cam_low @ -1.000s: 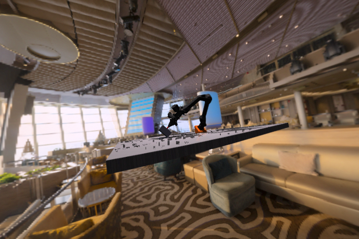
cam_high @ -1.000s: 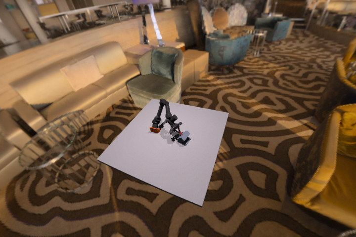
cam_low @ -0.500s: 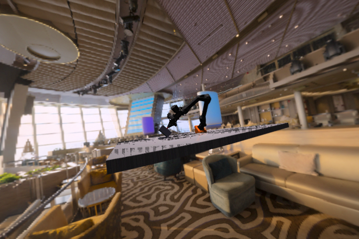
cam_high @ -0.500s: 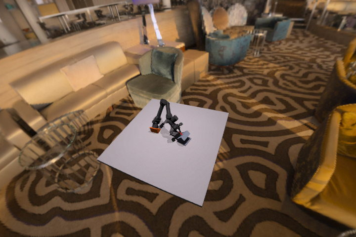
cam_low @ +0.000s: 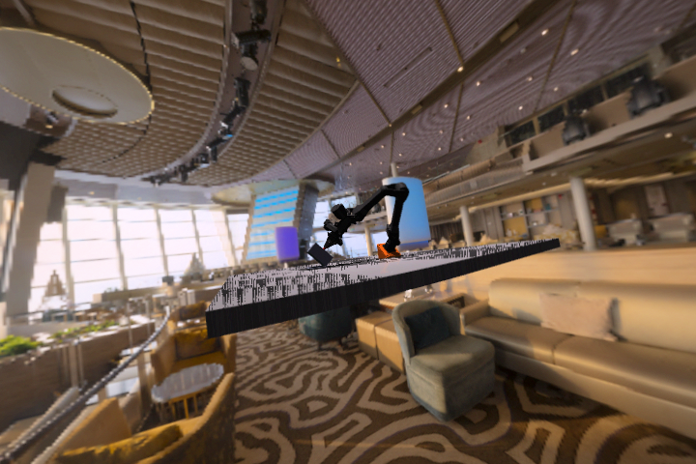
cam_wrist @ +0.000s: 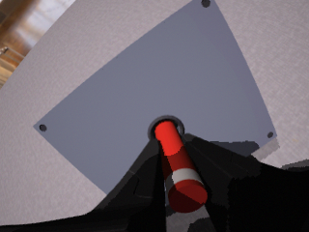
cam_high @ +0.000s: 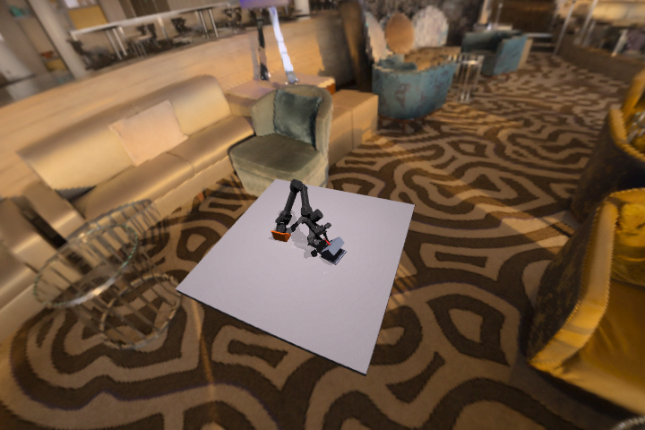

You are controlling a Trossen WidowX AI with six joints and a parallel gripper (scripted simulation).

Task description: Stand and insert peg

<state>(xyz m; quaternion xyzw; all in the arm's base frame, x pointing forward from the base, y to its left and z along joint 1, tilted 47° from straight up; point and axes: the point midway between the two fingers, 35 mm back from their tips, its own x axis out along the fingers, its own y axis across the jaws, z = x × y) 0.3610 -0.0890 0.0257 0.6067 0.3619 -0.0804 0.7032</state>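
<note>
My gripper tip is now 1 cm past the red peg and 1 cm below it. Round my gripper tip: sloped panel: 3 cm ahead, 1 cm to the right, 3 cm below.
</note>
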